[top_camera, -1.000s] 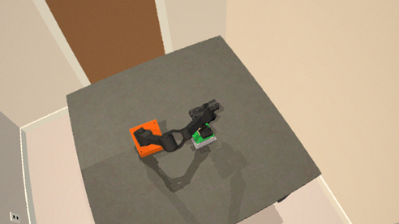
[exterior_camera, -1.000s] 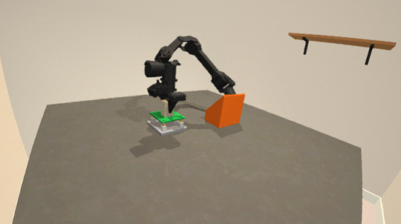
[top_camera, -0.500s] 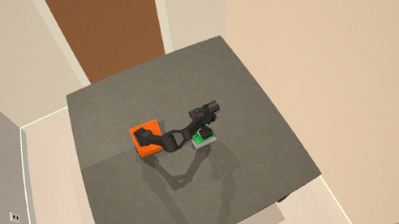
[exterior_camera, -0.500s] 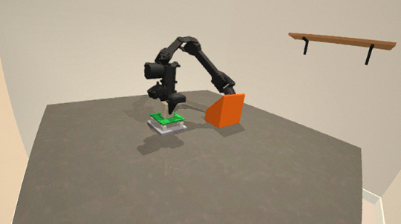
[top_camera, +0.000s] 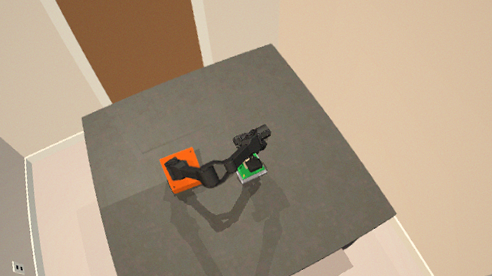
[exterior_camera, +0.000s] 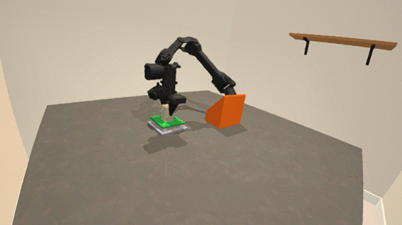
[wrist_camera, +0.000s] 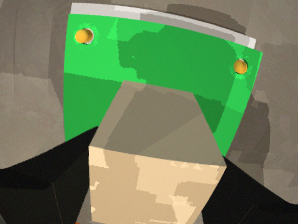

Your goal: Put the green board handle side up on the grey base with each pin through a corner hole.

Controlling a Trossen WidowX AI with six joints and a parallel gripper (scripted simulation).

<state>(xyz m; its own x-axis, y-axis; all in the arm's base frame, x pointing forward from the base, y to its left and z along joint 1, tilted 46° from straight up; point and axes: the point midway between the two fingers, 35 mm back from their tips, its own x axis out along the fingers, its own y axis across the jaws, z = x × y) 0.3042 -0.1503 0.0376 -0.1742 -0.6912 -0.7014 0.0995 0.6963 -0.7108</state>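
Now: the green board 1 cm below my gripper tip. From my gripper tip the other things lie so: grey base (6 cm below).
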